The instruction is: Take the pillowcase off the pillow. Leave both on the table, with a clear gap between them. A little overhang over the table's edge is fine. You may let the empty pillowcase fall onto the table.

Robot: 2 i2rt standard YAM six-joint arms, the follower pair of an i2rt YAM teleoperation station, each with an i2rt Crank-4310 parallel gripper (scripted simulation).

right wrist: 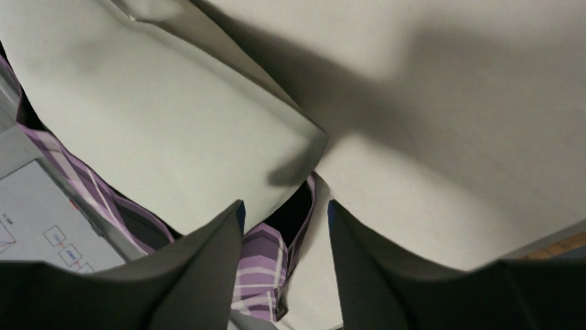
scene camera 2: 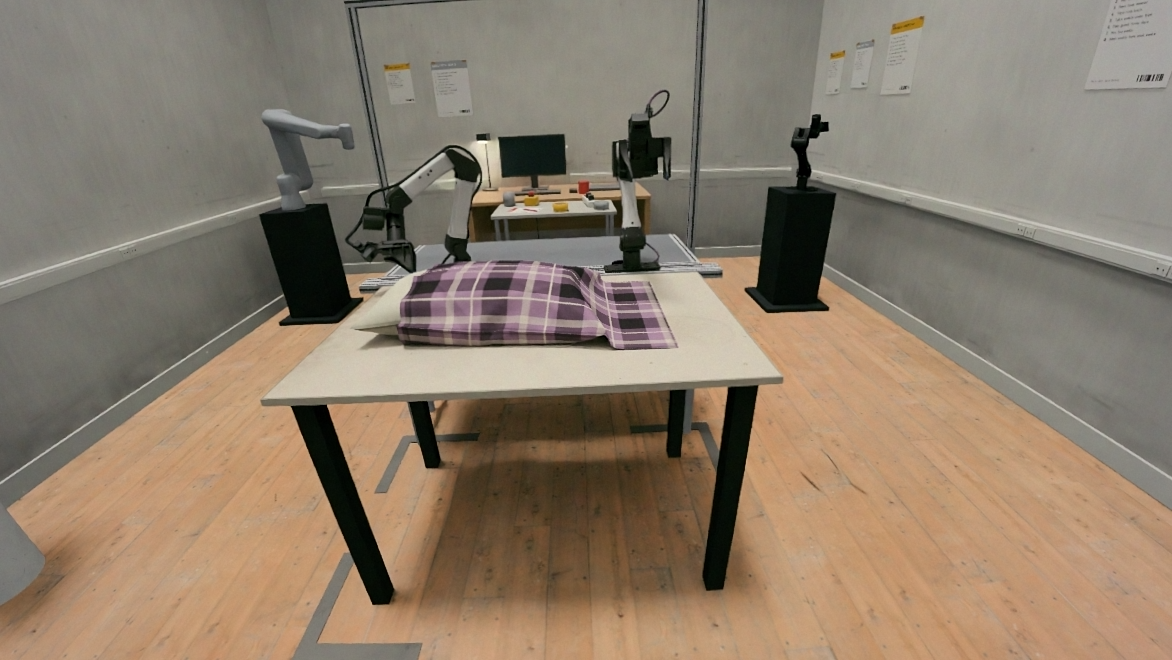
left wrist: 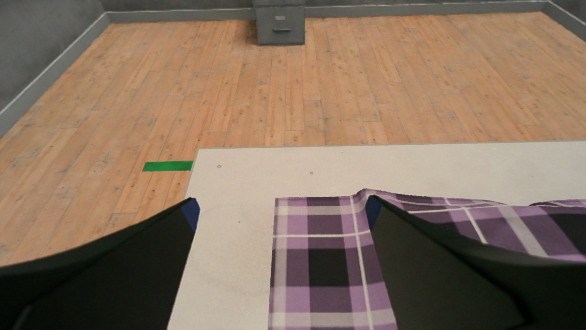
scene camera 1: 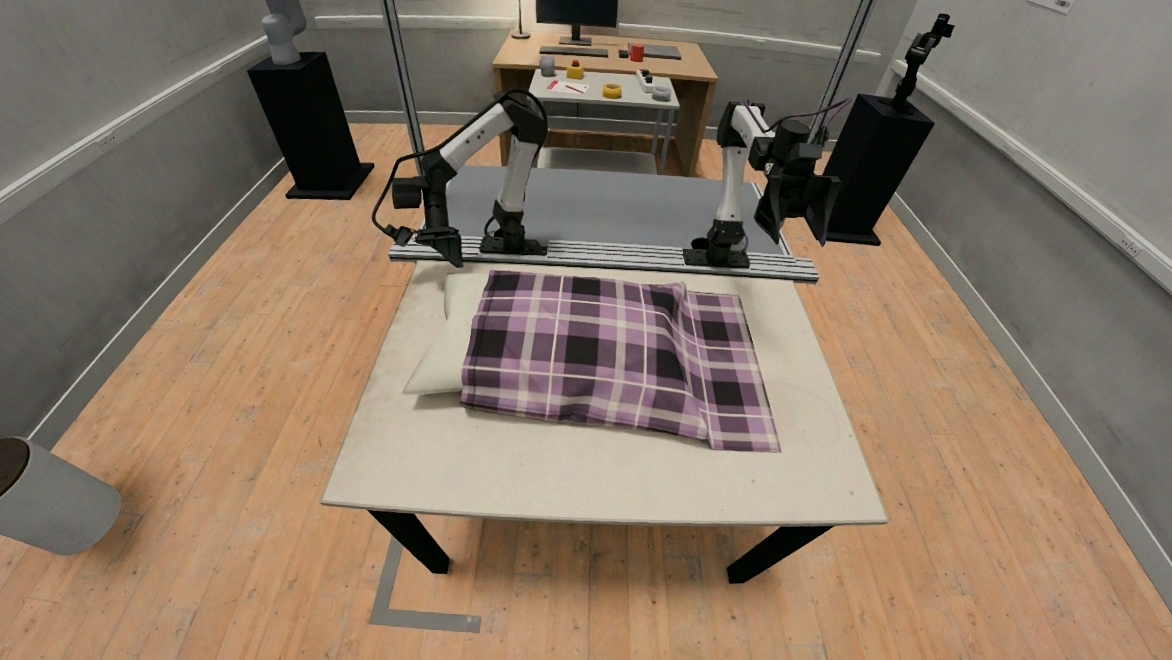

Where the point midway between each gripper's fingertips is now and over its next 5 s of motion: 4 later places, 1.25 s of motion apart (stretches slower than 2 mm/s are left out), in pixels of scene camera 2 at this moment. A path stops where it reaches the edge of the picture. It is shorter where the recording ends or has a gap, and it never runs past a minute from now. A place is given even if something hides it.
The left gripper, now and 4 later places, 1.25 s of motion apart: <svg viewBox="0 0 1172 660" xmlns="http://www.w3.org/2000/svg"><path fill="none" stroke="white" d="M650 179L598 227L569 268L571 288L571 291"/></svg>
The right gripper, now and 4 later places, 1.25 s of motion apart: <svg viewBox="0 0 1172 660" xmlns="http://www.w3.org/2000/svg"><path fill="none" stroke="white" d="M412 272L412 283L410 277L408 269L387 270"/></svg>
